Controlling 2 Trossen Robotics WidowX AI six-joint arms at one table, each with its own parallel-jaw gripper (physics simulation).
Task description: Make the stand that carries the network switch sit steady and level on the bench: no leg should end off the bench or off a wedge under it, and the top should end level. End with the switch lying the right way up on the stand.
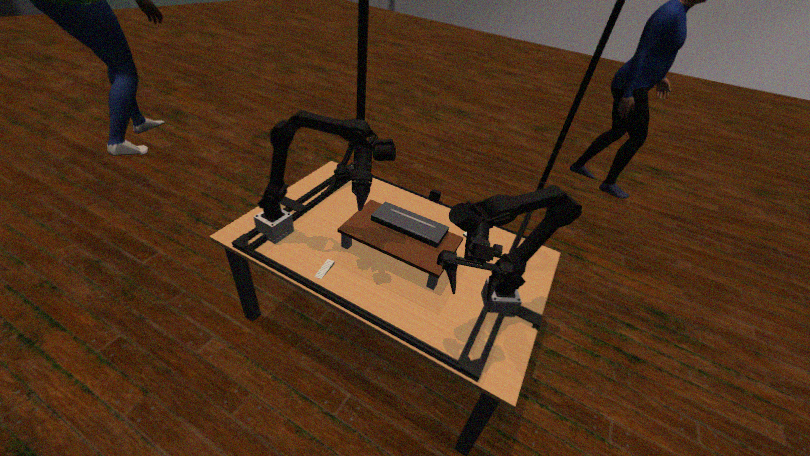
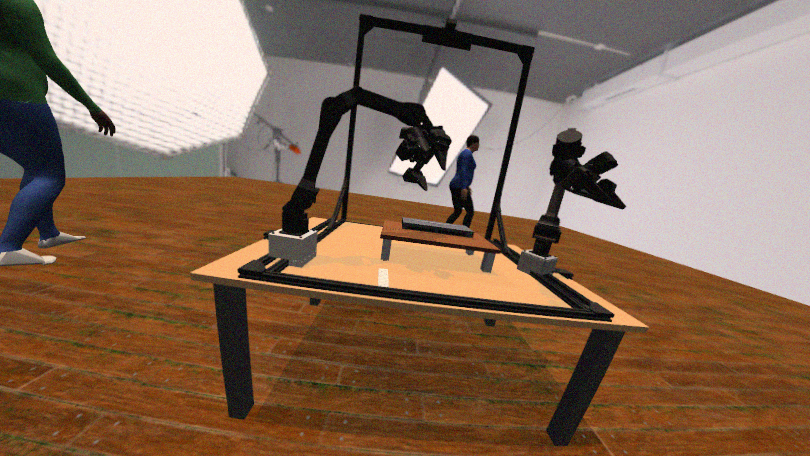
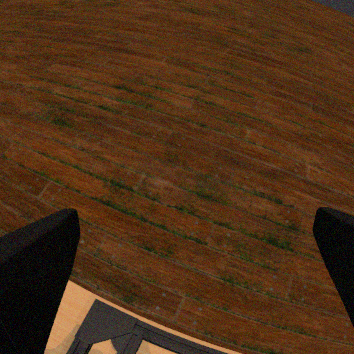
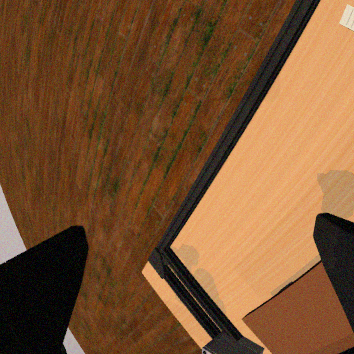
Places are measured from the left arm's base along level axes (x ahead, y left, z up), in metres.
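Pixels of known places: left gripper, fingertip midpoint: (image 1: pixel 471 297) (image 2: pixel 617 205) (image 3: pixel 201 222); right gripper, fingertip midpoint: (image 1: pixel 360 208) (image 2: pixel 434 180) (image 4: pixel 202 233); left arm's base, link origin: (image 1: pixel 503 289) (image 2: pixel 539 254); right arm's base, link origin: (image 1: pixel 272 215) (image 2: pixel 294 232).
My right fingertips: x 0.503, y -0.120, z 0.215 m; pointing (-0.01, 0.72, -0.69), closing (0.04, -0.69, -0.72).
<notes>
For each thing: its top centre in the pictures, then the offset to it from my right fingertips. "spot": a spot on its surface instead. Level surfaces: height alone.
- bench, surface height: dz -0.297 m
- dark grey switch, top centre: (image 1: pixel 410 220) (image 2: pixel 436 224) dx -0.187, dy -0.166, dz -0.170 m
- pale flat piece, top centre: (image 2: pixel 383 275) (image 1: pixel 324 267) dx +0.122, dy -0.006, dz -0.285 m
- small pale bit, surface spot: (image 1: pixel 465 234) spot: dx -0.445, dy -0.244, dz -0.288 m
The stand (image 1: pixel 362 226) (image 2: pixel 481 243) (image 4: pixel 300 315) has a brown top and grey legs and stands on the bench (image 1: pixel 391 308) (image 2: pixel 334 271) (image 4: pixel 265 175). Its exact level, and whether a wedge lies under a leg, I cannot tell; the far legs are partly hidden. The dark grey switch (image 1: pixel 409 222) (image 2: pixel 436 226) lies flat on its top. A pale flat piece (image 1: pixel 324 268) (image 2: pixel 383 276) (image 4: pixel 348 17) lies near the front edge; I cannot tell if it is a wedge. My right gripper (image 2: pixel 434 178) (image 4: pixel 202 233) is open and empty above the stand's left part. My left gripper (image 2: pixel 620 198) (image 3: pixel 201 222) is open and empty, right of the stand.
A black rail (image 1: pixel 362 311) (image 2: pixel 396 293) (image 4: pixel 225 145) runs along the bench's front edge. Black posts (image 1: pixel 361 62) (image 2: pixel 512 130) rise behind the bench. A small pale bit (image 1: pixel 465 234) shows beside my left arm. Two people stand on the floor beyond the bench.
</notes>
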